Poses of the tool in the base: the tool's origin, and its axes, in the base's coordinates. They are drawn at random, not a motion.
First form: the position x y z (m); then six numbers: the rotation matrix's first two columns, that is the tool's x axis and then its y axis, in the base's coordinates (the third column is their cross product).
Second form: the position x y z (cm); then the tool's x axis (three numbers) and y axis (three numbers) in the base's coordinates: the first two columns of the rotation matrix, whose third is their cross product. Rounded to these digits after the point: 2 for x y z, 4 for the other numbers.
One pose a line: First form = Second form
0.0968 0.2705 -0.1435 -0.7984 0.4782 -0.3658 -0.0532 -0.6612 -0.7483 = 9.68 27.05 -14.35 -0.7984 0.4782 -0.3658 -0.0532 -0.6612 -0.7483
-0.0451 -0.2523 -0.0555 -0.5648 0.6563 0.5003 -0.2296 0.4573 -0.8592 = -4.51 -25.23 -5.55 -0.5648 0.6563 0.5003 -0.2296 0.4573 -0.8592
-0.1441 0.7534 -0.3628 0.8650 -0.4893 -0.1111 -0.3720 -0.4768 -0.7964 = -14.41 75.34 -36.28 0.8650 -0.4893 -0.1111 -0.3720 -0.4768 -0.7964
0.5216 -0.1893 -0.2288 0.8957 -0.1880 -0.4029 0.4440 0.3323 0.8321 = 52.16 -18.93 -22.88 0.8957 -0.1880 -0.4029 0.4440 0.3323 0.8321
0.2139 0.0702 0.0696 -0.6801 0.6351 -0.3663 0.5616 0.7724 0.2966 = 21.39 7.02 6.96 -0.6801 0.6351 -0.3663 0.5616 0.7724 0.2966
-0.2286 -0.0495 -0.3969 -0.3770 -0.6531 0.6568 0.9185 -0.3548 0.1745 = -22.86 -4.95 -39.69 -0.3770 -0.6531 0.6568 0.9185 -0.3548 0.1745
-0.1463 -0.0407 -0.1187 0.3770 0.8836 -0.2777 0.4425 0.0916 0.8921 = -14.63 -4.07 -11.87 0.3770 0.8836 -0.2777 0.4425 0.0916 0.8921
